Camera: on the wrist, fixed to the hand. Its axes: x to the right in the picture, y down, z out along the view.
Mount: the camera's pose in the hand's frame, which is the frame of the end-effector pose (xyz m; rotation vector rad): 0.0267 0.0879 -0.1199 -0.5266 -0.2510 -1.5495
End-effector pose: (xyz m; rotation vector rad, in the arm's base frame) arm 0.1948 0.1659 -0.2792 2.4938 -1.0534 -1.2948
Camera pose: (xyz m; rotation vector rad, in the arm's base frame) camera 0.2508 0.0611 -0.1859 -2.1880 -1.2680 1.5253
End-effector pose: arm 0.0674 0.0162 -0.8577 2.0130 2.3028 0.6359
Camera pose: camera 0.1131 0.0147 -0.7137 -0.1315 2.2836 0.5935
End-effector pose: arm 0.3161 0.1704 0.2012 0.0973 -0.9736 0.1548
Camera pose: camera 0.4133 0.2774 0.1574 0.3603 -0.9241 -1.5518
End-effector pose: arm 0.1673 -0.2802 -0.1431 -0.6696 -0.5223 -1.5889
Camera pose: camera 0.2384 -0.3917 -0.2162 0.7558 0.7525 2.6326
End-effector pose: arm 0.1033 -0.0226 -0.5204 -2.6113 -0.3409 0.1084
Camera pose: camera 0.1651 -0.1462 -0.4593 1.8875 2.3966 0.2075
